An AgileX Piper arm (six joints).
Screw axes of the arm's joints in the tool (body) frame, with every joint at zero. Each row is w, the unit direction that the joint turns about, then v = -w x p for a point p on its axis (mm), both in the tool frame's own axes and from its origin. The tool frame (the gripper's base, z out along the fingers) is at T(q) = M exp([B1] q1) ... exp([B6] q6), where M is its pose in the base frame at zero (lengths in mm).
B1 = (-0.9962, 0, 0.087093, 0, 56.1, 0)
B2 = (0, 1, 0, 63.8, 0, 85)
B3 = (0, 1, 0, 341.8, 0, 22)
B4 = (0, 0, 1, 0, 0, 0)
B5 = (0, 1, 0, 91, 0, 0)
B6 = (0, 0, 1, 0, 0, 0)
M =
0.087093 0 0.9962 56.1
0 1 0 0
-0.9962 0 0.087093 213.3
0 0 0 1
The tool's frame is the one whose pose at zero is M.
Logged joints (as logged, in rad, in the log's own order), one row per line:
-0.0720, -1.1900, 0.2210, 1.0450, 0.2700, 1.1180
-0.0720, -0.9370, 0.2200, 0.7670, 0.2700, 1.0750
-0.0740, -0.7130, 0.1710, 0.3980, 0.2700, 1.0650
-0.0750, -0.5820, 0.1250, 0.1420, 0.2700, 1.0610
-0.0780, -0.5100, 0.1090, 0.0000, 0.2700, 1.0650
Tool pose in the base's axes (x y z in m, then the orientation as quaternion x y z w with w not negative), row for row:
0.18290, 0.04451, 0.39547, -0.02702, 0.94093, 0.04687, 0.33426
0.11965, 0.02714, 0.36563, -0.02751, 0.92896, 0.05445, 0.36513
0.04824, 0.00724, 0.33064, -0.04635, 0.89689, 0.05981, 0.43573
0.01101, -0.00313, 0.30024, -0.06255, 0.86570, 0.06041, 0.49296
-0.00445, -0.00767, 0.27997, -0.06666, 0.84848, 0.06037, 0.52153
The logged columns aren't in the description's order. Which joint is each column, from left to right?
Columns, left to right: q4, q3, q6, q2, q1, q5.
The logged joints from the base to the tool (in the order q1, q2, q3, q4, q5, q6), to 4 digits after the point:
0.2700, 1.0450, -1.1900, -0.0720, 1.1180, 0.2210
0.2700, 0.7670, -0.9370, -0.0720, 1.0750, 0.2200
0.2700, 0.3980, -0.7130, -0.0740, 1.0650, 0.1710
0.2700, 0.1420, -0.5820, -0.0750, 1.0610, 0.1250
0.2700, 0.0000, -0.5100, -0.0780, 1.0650, 0.1090

